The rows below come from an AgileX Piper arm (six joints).
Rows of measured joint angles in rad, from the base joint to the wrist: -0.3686, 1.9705, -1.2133, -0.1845, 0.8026, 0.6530; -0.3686, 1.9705, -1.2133, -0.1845, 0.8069, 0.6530; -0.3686, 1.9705, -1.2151, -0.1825, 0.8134, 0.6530; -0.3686, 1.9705, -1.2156, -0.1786, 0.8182, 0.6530; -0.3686, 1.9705, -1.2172, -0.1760, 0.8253, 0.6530; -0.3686, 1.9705, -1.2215, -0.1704, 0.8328, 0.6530; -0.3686, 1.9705, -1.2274, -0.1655, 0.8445, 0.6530; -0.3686, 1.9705, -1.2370, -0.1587, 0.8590, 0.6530; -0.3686, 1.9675, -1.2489, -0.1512, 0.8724, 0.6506; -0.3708, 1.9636, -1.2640, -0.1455, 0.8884, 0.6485; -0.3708, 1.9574, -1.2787, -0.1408, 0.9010, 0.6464; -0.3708, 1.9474, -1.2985, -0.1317, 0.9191, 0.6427; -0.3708, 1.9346, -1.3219, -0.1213, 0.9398, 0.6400; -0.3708, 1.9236, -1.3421, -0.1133, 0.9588, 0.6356; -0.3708, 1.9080, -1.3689, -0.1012, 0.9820, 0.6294
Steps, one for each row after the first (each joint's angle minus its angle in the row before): 0.0000, 0.0000, 0.0000, 0.0000, 0.0043, 0.0000; 0.0000, 0.0000, -0.0018, 0.0020, 0.0065, 0.0000; 0.0000, 0.0000, -0.0005, 0.0039, 0.0048, 0.0000; 0.0000, 0.0000, -0.0016, 0.0026, 0.0071, 0.0000; 0.0000, 0.0000, -0.0043, 0.0056, 0.0075, 0.0000; 0.0000, 0.0000, -0.0059, 0.0049, 0.0117, 0.0000; 0.0000, 0.0000, -0.0096, 0.0068, 0.0145, 0.0000; 0.0000, -0.0030, -0.0119, 0.0075, 0.0134, -0.0024; -0.0022, -0.0039, -0.0151, 0.0057, 0.0160, -0.0021; 0.0000, -0.0062, -0.0147, 0.0047, 0.0126, -0.0021; 0.0000, -0.0100, -0.0198, 0.0091, 0.0181, -0.0037; 0.0000, -0.0128, -0.0234, 0.0104, 0.0207, -0.0027; 0.0000, -0.0110, -0.0202, 0.0080, 0.0190, -0.0044; 0.0000, -0.0156, -0.0268, 0.0121, 0.0232, -0.0062
